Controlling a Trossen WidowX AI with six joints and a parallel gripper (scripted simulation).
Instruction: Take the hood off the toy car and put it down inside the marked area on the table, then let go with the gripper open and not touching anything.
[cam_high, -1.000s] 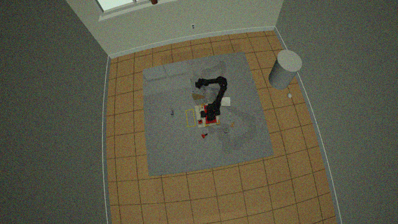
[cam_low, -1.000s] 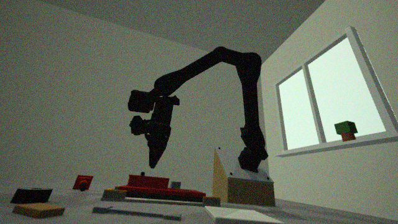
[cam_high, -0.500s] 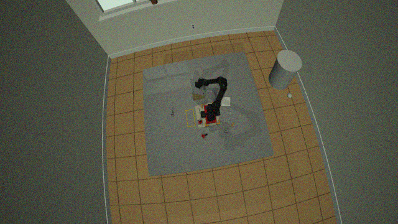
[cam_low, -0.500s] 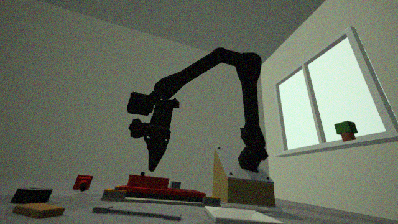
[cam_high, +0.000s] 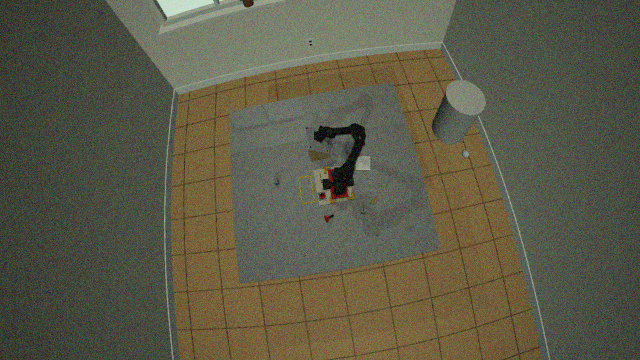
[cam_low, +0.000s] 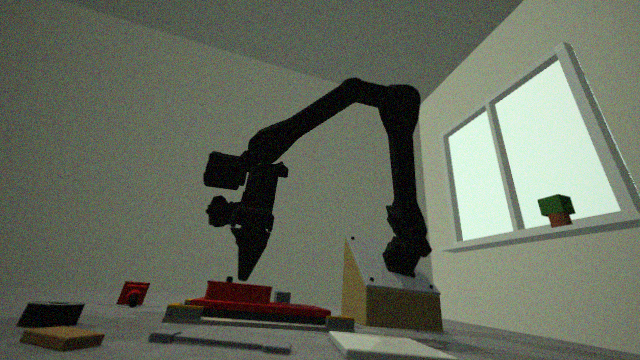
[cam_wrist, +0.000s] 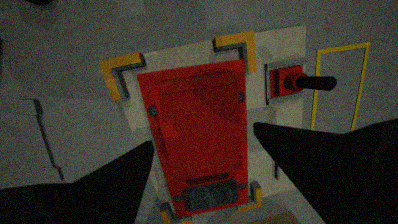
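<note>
Right now the red hood is 1 cm below my gripper tip. From my gripper tip the other things lie so: tan block: 22 cm to the left, 9 cm ahead, 5 cm below; white square plate: 17 cm to the left, 17 cm behind, 5 cm below; grey bar: 20 cm to the left, 5 cm below, 2 cm behind.
</note>
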